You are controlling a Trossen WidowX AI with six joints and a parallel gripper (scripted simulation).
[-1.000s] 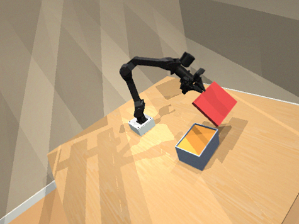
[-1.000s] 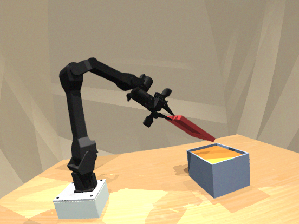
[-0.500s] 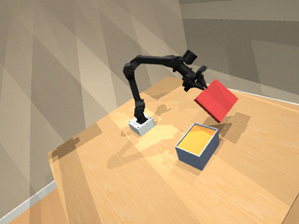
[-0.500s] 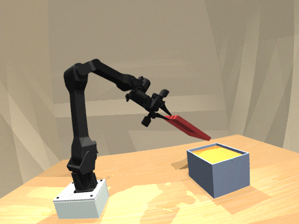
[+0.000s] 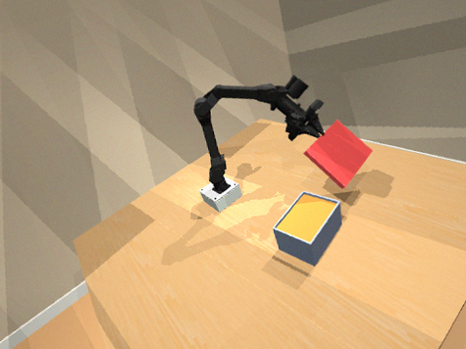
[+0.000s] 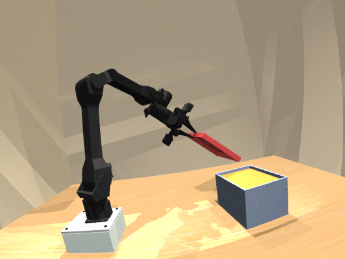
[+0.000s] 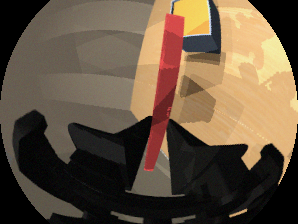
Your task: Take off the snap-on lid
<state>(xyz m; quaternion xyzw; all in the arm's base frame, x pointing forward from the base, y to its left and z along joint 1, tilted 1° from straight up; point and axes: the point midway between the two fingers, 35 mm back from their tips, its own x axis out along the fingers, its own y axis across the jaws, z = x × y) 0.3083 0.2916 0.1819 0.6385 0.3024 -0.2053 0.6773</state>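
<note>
My gripper tip is now 6 cm short of the red lid, 5 cm above it and 1 cm to the right of it. Also, from my gripper tip: storage box 26 cm to the right, 17 cm below, 11 cm ahead.
</note>
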